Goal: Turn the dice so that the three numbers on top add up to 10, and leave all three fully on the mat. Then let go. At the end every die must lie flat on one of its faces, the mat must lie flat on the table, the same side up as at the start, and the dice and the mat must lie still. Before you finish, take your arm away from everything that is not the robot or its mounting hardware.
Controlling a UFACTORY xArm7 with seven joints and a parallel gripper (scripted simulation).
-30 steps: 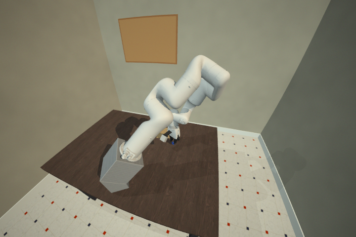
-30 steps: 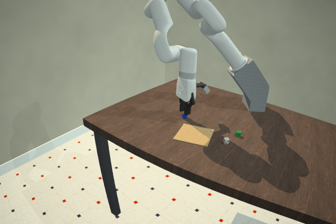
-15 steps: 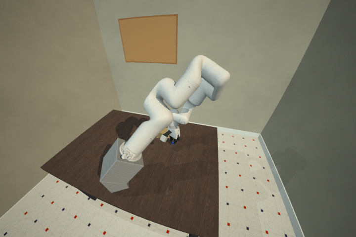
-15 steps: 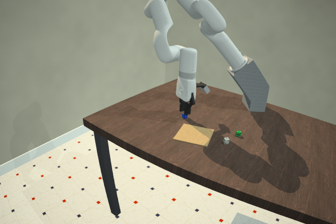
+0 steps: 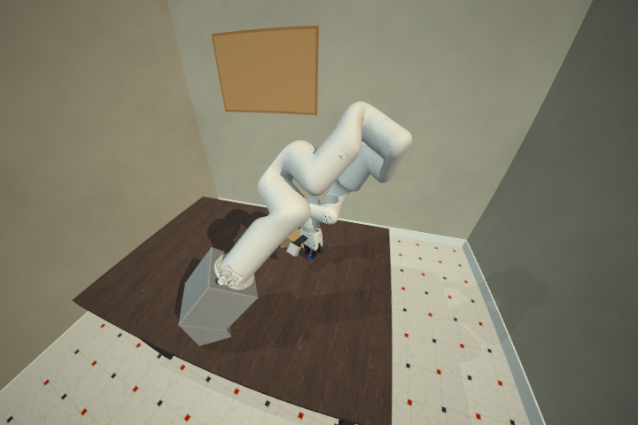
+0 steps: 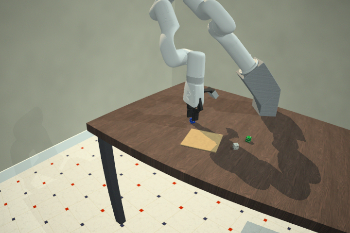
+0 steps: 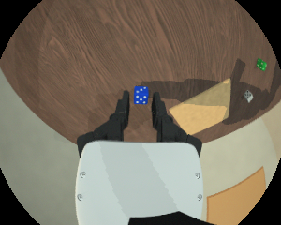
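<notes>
Now: hand 30 mm above the blue die. From my hand the other things lie so: green die (270 mm to the left, 60 mm ahead, 30 mm below); tan mat (130 mm ahead, 90 mm to the left, 40 mm below); white die (230 mm to the left, 140 mm ahead, 30 mm below).
</notes>
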